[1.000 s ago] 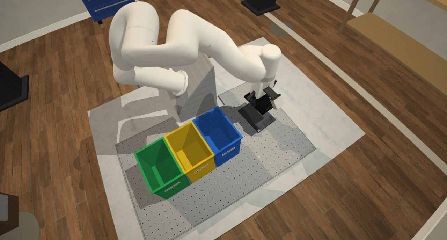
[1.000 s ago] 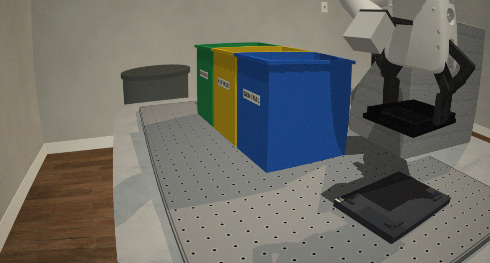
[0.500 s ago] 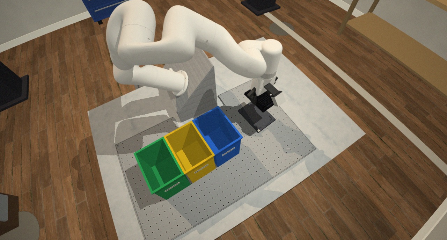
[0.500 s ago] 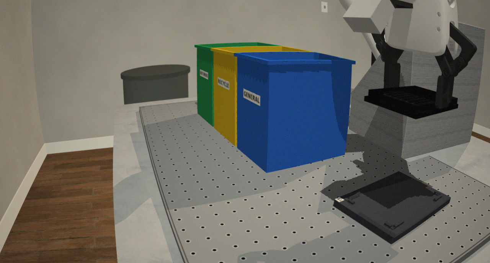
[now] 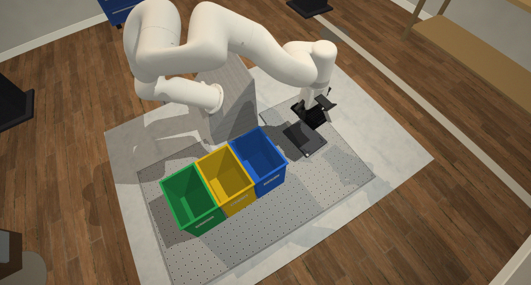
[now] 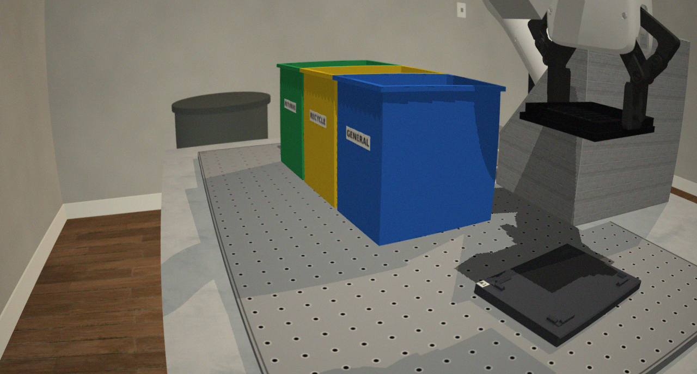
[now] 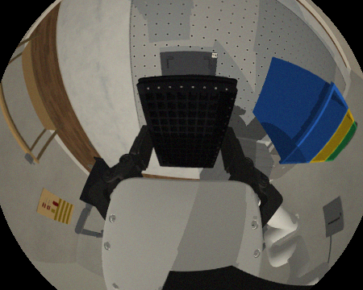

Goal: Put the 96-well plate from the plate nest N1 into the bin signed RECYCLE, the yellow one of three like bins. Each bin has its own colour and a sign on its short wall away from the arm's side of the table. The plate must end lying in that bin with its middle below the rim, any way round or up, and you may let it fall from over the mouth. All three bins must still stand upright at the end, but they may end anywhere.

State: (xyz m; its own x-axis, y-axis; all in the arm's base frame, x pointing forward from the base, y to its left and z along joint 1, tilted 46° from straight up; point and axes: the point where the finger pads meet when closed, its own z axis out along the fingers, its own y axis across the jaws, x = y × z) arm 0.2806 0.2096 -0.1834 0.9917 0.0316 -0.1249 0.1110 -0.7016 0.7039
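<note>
The yellow recycle bin lies 380 mm to the right of my hand, 100 mm below it and 50 mm ahead of it. Round my hand: blue general bin: 250 mm to the right, 100 mm below, 50 mm ahead; dark plate nest N1: 190 mm below; black 96-well plate: 10 mm below.
</note>
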